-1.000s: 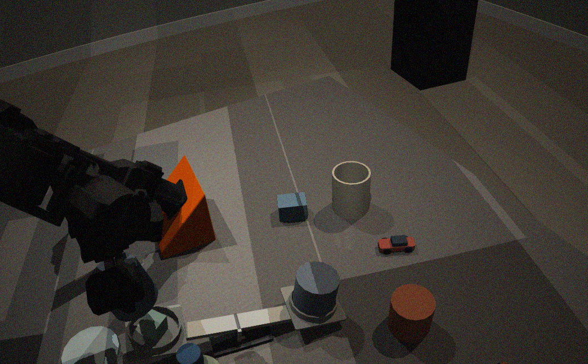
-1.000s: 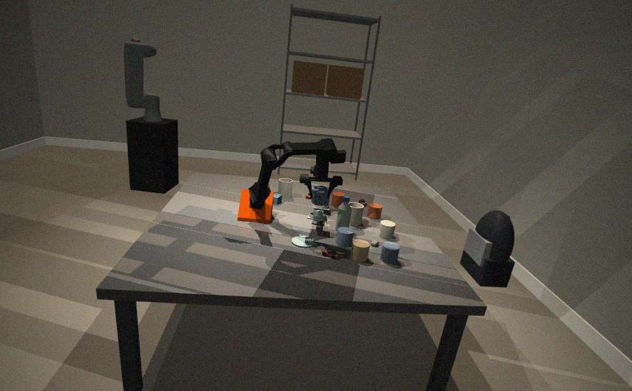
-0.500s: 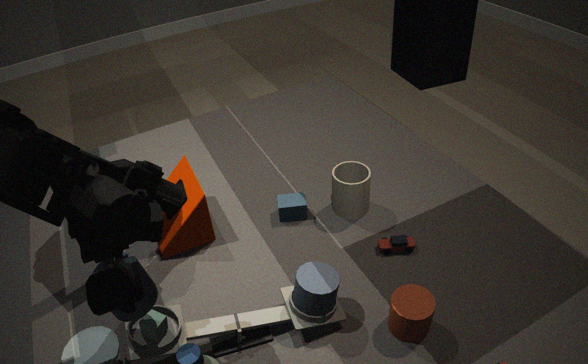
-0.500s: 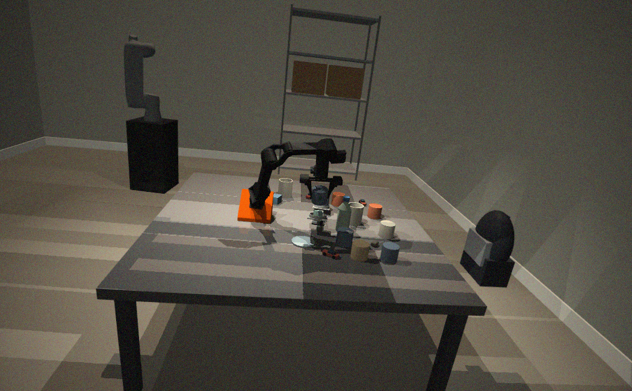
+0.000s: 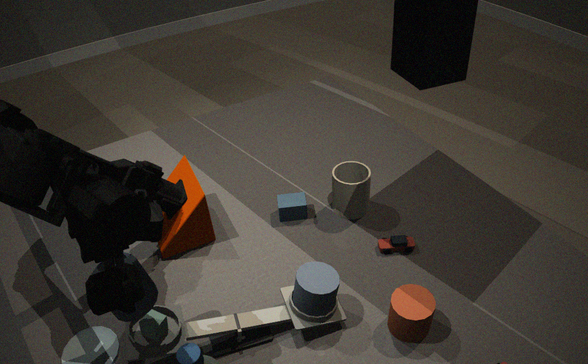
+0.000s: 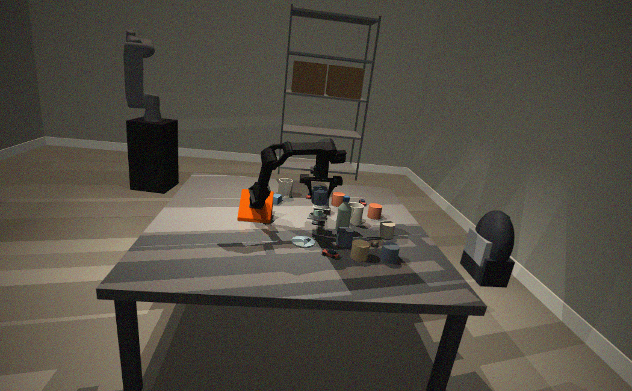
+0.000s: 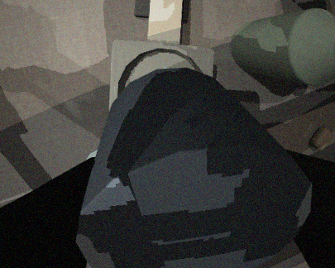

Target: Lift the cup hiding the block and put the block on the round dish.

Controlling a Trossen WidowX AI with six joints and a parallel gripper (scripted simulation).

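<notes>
Right now the pale green block is 10 mm to the left of my gripper tip and 80 mm below it. Round my gripper tip: blue block (240 mm behind, 320 mm to the left, 150 mm below); then pale round dish (50 mm behind, 110 mm to the right, 170 mm below).
</notes>
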